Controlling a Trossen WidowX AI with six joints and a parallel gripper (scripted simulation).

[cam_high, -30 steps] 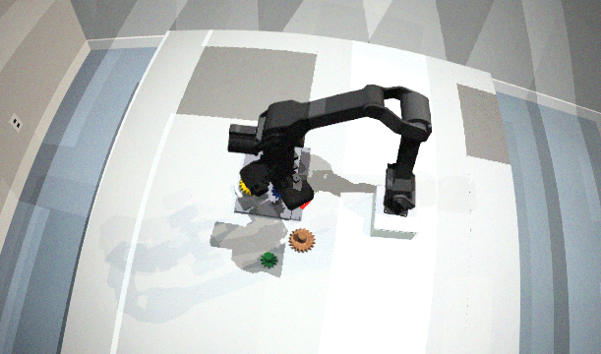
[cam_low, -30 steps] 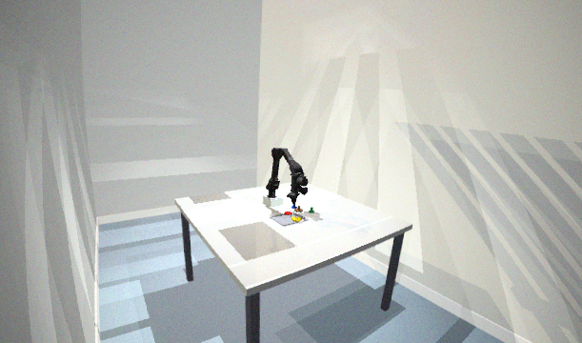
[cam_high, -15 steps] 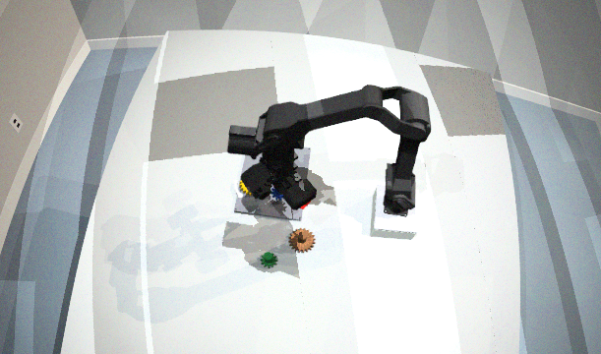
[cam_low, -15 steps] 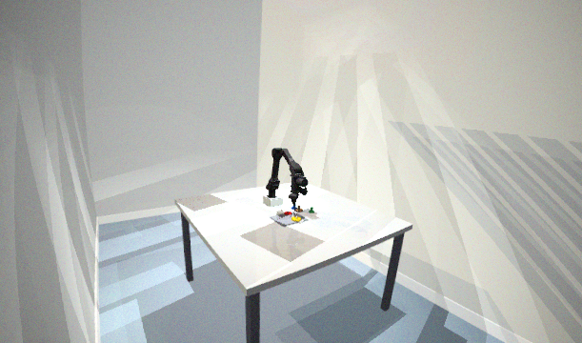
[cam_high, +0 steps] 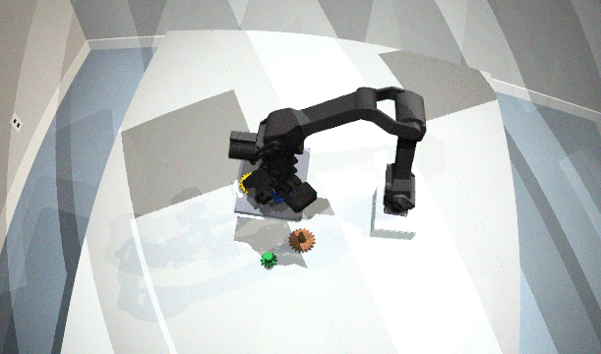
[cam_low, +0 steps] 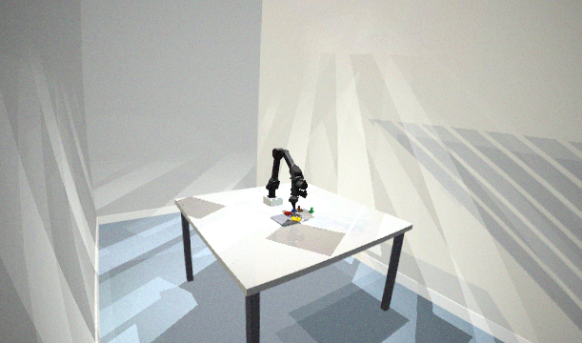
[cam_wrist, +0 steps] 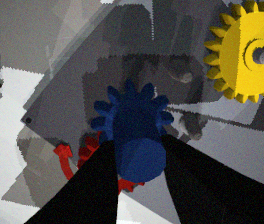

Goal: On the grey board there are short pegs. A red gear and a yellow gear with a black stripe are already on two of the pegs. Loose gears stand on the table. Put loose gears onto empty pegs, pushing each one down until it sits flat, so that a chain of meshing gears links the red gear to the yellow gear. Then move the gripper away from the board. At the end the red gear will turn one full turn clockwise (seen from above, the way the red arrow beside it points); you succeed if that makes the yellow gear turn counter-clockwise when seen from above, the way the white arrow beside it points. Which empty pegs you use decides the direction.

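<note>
Right now the red gear is 4 cm behind my gripper tip, 3 cm to the right of it and 5 cm below it. Round my gripper tip: yellow gear (8 cm ahead, 3 cm to the right, 5 cm below); blue gear (1 cm below); red arrow (6 cm behind, 1 cm to the right, 5 cm below).
</note>
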